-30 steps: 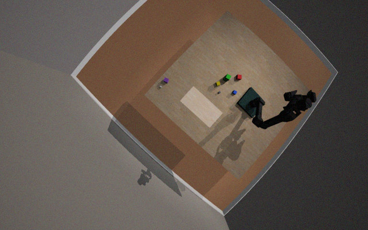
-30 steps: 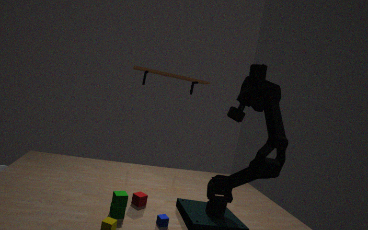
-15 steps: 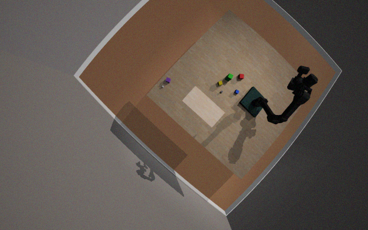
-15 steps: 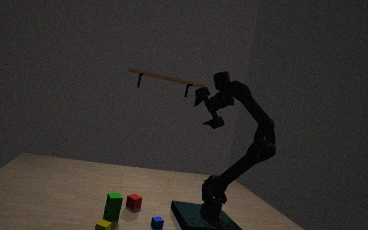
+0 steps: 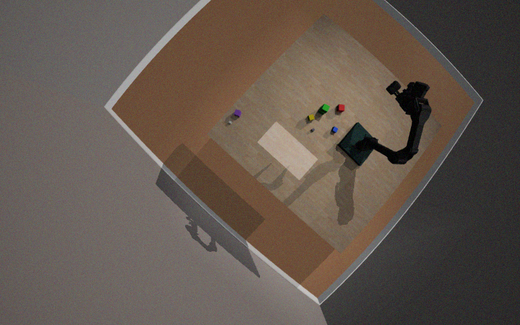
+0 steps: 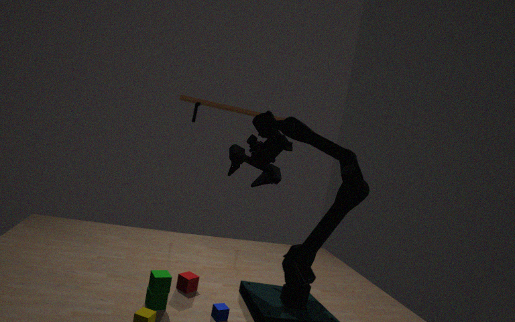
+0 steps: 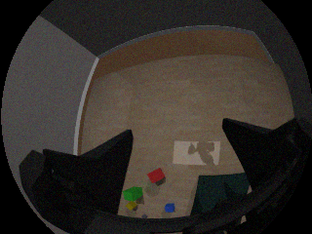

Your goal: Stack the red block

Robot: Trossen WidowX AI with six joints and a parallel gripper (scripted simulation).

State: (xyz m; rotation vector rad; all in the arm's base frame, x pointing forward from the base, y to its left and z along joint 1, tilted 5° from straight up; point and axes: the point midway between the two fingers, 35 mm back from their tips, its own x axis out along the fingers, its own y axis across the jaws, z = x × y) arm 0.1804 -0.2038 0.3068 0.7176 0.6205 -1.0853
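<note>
The red block is 290 mm below my gripper tip, 160 mm to the left of it and 110 mm ahead of it. Also, from my gripper tip: blue block 300 mm below, 290 mm to the left, 30 mm ahead; then purple block 730 mm to the left, 550 mm ahead, 290 mm below; then yellow block 370 mm to the left, 290 mm below, 200 mm ahead.
</note>
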